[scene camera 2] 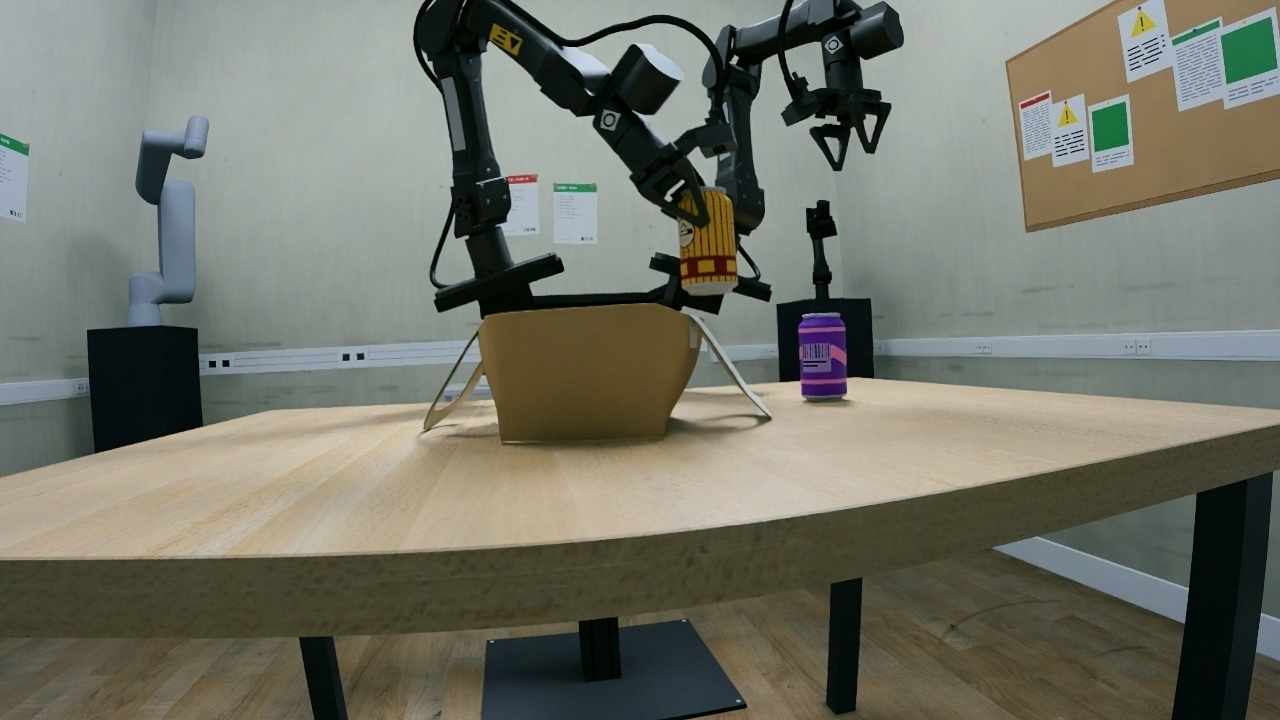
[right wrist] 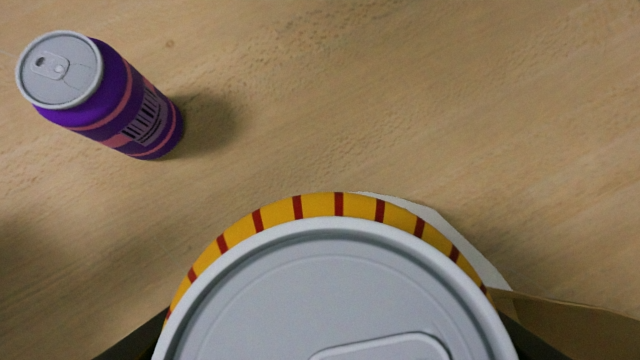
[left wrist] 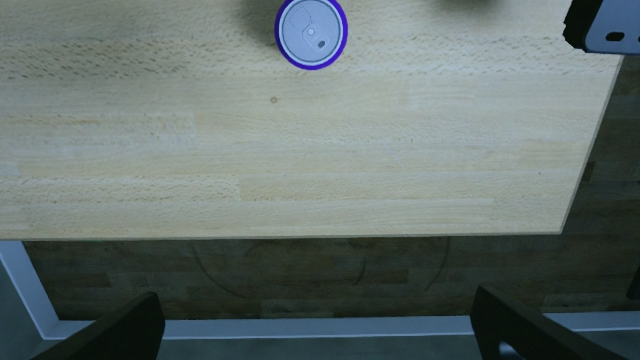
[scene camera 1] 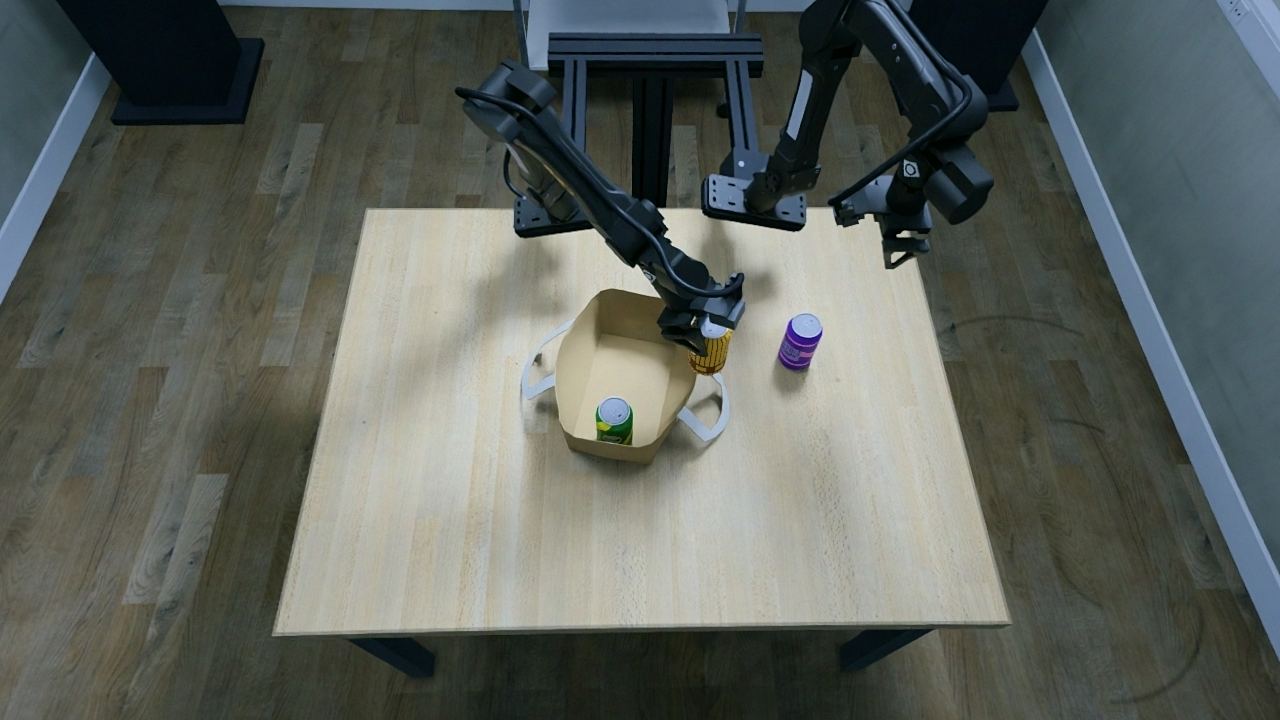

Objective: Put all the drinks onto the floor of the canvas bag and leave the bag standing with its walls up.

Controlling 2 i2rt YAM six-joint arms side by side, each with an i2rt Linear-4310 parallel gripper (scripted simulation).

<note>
I see my left gripper, my right gripper, a purple can, a striped can and a canvas bag.
My left gripper shows as well in the left wrist view and in scene camera 1. My right gripper also shows in the right wrist view.
</note>
